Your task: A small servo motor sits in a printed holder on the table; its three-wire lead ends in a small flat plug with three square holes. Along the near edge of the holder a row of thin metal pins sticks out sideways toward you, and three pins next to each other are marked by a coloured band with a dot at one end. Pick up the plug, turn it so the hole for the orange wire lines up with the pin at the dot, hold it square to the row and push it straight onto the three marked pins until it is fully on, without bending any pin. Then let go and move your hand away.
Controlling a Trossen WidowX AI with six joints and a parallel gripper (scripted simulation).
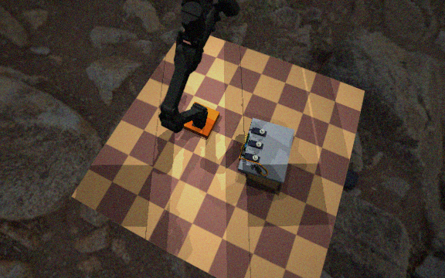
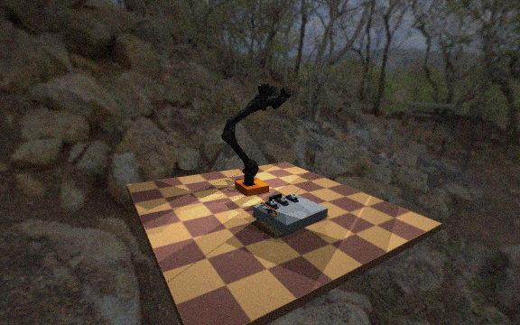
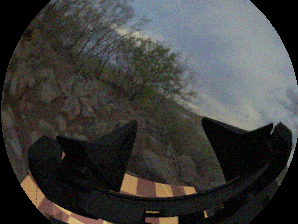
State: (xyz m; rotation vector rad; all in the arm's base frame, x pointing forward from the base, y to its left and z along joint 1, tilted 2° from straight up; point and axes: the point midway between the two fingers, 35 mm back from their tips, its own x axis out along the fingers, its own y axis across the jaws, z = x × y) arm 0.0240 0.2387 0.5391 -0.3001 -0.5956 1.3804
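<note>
Now: gripper tip 55 cm above the dark servo, 29 cm to the left of it and 29 cm short of it. Also, from my gripper tip: grey printed holder (57 cm below, 39 cm ahead, 28 cm to the right).
</note>
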